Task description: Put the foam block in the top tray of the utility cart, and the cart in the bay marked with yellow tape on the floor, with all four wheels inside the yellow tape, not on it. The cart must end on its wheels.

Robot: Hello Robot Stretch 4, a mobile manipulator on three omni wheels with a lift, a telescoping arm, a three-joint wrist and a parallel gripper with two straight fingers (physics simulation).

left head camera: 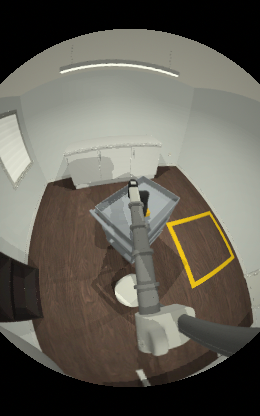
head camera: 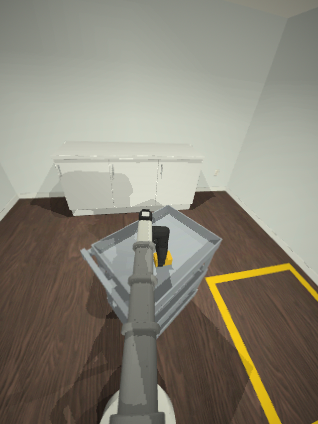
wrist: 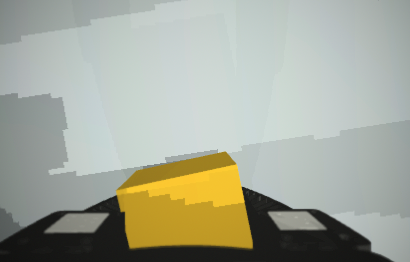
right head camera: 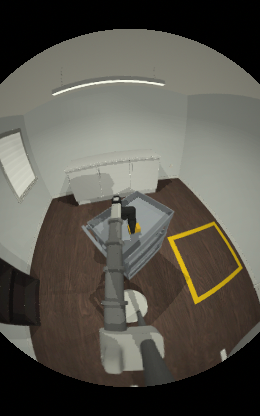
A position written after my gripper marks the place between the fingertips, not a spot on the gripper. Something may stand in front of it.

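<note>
My gripper (wrist: 191,204) is what I look at first. There is a yellow foam block (wrist: 199,201) as well. As for the white cabinet (head camera: 97,178), I also find it in the left head camera view (left head camera: 107,159), and the cabinet is visible to me in the right head camera view (right head camera: 97,177) too.
</note>
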